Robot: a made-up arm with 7 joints. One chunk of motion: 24 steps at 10 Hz.
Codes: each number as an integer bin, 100 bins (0 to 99) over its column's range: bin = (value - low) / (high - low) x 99, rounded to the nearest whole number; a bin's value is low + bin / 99 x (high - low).
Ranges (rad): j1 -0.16..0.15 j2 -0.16..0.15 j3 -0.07..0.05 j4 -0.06..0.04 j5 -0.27..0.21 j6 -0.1..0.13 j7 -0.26..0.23
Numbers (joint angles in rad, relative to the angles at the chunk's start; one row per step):
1: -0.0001 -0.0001 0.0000 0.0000 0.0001 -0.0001 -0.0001
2: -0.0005 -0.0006 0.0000 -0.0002 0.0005 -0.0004 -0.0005
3: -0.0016 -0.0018 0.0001 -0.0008 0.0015 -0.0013 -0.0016
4: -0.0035 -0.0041 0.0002 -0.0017 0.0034 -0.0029 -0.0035
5: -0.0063 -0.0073 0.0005 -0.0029 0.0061 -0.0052 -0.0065
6: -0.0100 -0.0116 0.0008 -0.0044 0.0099 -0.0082 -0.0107
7: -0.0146 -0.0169 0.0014 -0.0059 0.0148 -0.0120 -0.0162
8: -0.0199 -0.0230 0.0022 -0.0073 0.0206 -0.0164 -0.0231
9: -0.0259 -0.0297 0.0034 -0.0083 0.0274 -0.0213 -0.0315
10: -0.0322 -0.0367 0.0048 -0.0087 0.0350 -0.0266 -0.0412
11: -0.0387 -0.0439 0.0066 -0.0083 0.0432 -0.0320 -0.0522
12: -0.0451 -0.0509 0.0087 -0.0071 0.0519 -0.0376 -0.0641
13: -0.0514 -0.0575 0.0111 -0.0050 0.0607 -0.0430 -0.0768
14: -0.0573 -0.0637 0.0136 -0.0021 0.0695 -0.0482 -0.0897
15: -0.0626 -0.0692 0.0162 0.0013 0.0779 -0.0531 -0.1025
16: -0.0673 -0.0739 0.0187 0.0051 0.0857 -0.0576 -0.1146
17: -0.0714 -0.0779 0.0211 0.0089 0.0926 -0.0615 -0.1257
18: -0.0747 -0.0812 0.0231 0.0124 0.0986 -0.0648 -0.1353
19: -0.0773 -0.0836 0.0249 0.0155 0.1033 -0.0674 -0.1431
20: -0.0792 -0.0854 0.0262 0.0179 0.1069 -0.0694 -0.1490
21: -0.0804 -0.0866 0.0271 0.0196 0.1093 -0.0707 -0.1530
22: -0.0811 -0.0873 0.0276 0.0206 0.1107 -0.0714 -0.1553
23: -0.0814 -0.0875 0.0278 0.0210 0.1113 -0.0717 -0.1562
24: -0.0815 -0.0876 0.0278 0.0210 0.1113 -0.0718 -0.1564
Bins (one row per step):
1: 51 51 58 59 56 43 53
2: 51 51 58 59 56 43 52
3: 51 51 58 59 56 42 52
4: 50 50 58 58 56 42 52
5: 49 49 58 57 57 41 51
6: 48 47 58 55 58 40 50
7: 46 46 59 54 59 38 49
8: 45 44 60 52 60 36 48
9: 43 42 61 51 61 34 46
10: 41 39 62 51 63 32 44
11: 39 37 63 51 65 29 42
12: 37 35 65 52 66 27 40
13: 35 33 67 54 68 25 37
14: 33 31 69 57 70 22 34
15: 31 29 71 61 72 20 32
16: 30 27 73 64 73 18 29
17: 28 26 75 68 75 17 27
18: 27 25 77 72 76 15 25
19: 26 24 78 75 77 14 24
20: 26 24 79 77 78 13 22
21: 25 23 80 79 78 13 22
22: 25 23 81 80 79 12 21
23: 25 23 81 80 79 12 21
24: 25 23 81 80 79 12 21

